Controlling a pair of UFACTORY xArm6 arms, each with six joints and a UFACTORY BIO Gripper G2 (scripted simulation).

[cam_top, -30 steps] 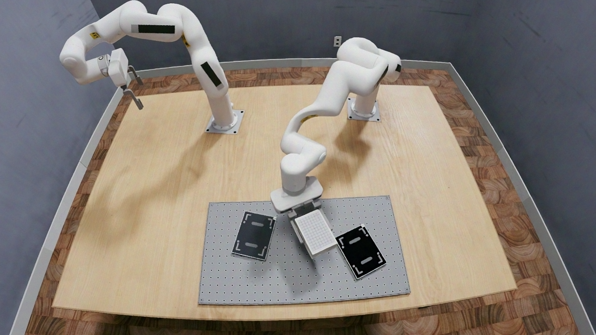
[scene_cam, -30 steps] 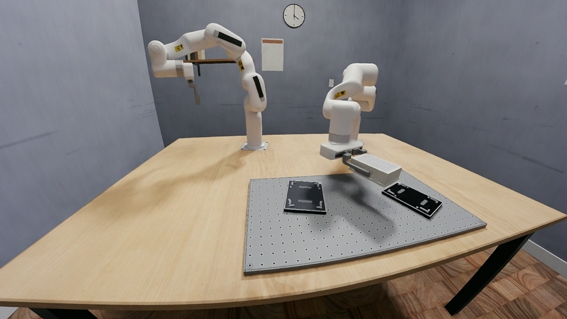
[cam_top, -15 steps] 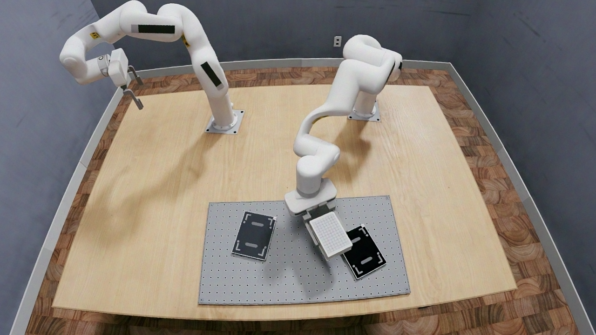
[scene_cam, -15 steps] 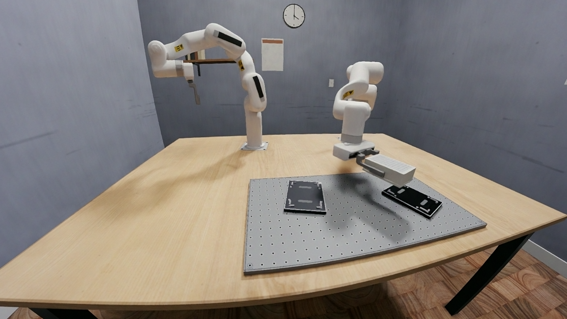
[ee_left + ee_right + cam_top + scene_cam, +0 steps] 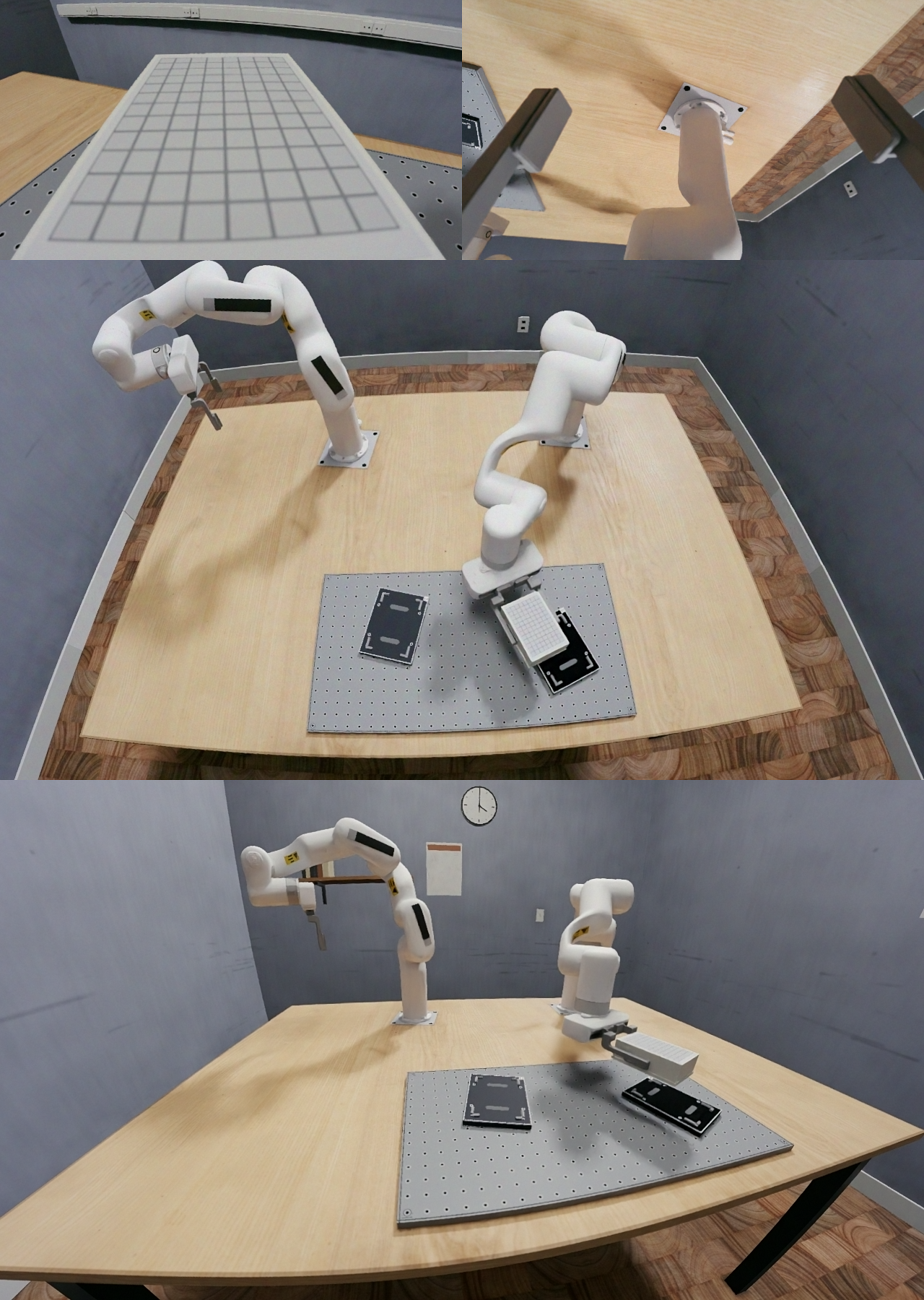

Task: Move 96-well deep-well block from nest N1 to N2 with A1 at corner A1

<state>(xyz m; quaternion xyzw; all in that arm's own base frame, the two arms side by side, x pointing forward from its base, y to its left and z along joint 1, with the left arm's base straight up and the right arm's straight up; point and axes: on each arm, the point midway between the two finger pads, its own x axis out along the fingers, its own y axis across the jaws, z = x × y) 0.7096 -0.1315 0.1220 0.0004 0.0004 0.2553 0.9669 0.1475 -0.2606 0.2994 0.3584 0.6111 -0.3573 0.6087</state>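
The black nest N2 lies 3 cm ahead of my left hand, 7 cm to the left of it and 10 cm below it. The rest, counted from my left hand: A1 label: 6 cm behind, 10 cm to the left, 10 cm below; then white deep-well block: 1 cm ahead; then nest N1: 7 cm behind, 28 cm to the right, 10 cm below.
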